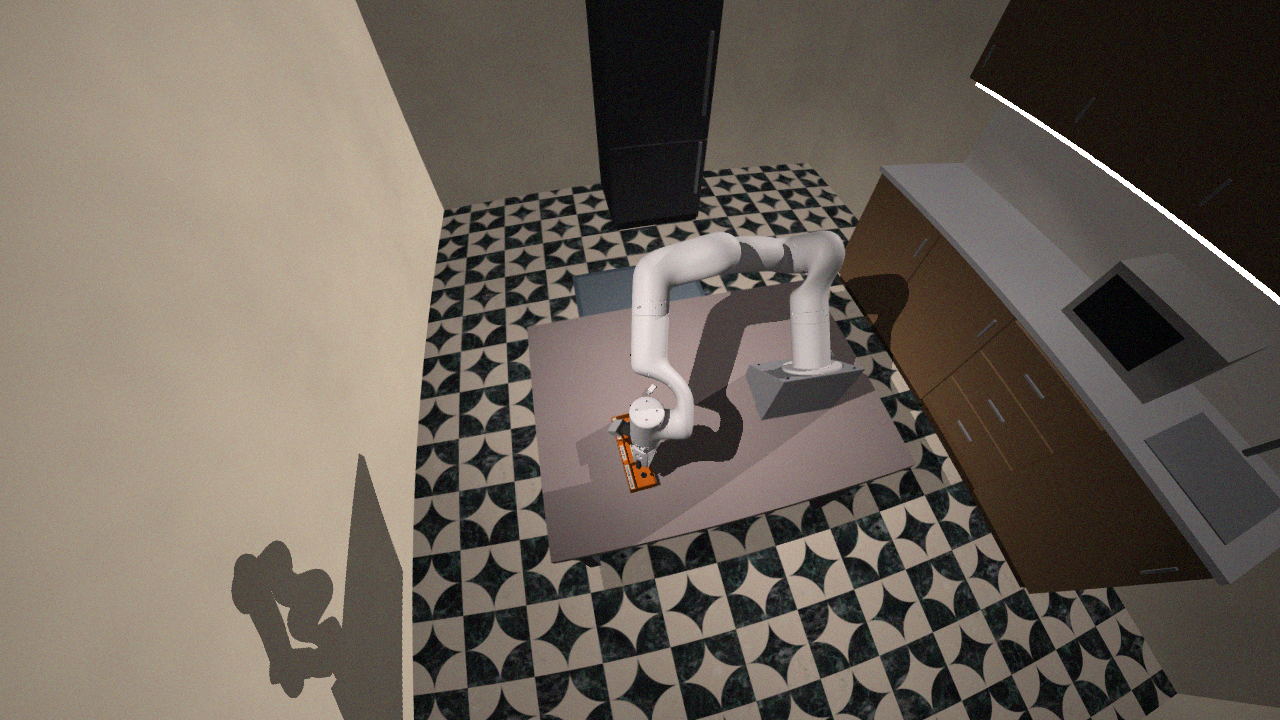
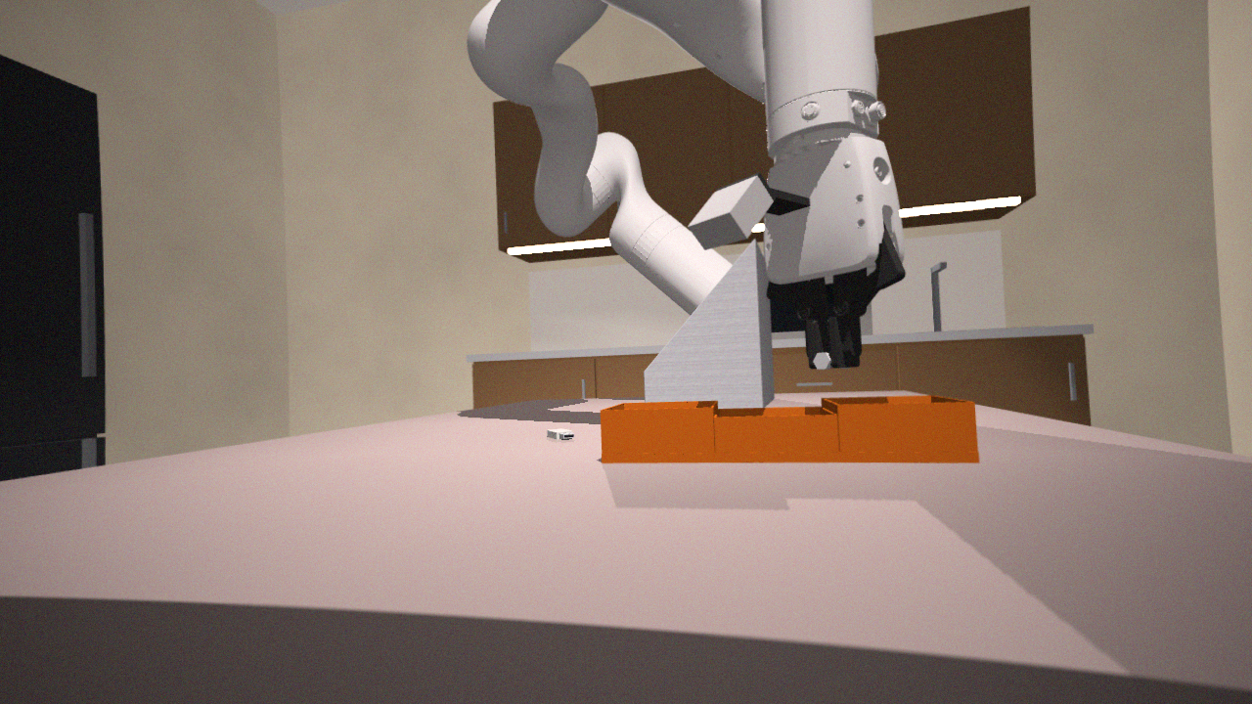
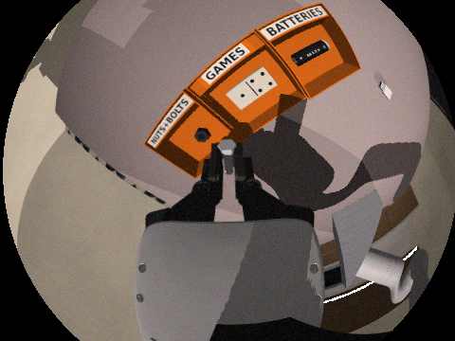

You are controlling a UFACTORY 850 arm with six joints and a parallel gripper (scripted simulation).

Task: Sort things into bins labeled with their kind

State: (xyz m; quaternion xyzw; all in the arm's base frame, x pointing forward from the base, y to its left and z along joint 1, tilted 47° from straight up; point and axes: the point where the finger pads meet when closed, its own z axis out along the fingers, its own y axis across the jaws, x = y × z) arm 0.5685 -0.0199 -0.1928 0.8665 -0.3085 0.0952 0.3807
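Now: the black nut 7 cm below my hand, 3 cm to the left of it and 1 cm ahead of it. Also, from my hand: silver bolt: 2 cm below; joined orange bins: 7 cm below, 5 cm to the right, 3 cm ahead; white domino: 7 cm below, 5 cm to the right, 2 cm ahead.
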